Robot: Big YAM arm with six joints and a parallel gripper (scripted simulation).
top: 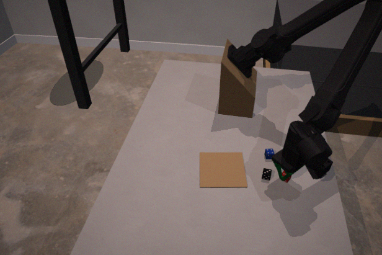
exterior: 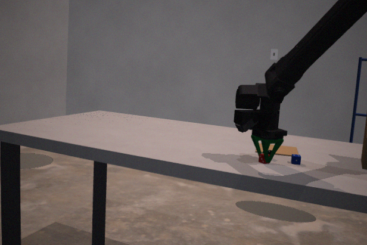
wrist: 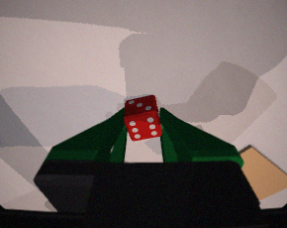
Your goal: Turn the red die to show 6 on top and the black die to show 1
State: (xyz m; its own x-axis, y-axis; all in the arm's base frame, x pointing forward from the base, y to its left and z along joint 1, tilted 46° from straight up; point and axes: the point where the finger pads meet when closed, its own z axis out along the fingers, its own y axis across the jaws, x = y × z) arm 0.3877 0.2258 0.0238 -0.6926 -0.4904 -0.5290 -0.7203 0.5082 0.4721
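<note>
The black die is 6 cm to the right of my hand. From my hand the other things lie so: red die right at my hand; then tan mat 1 cm behind, 19 cm to the right, 1 cm below; then blue die 8 cm behind, 5 cm to the right.
</note>
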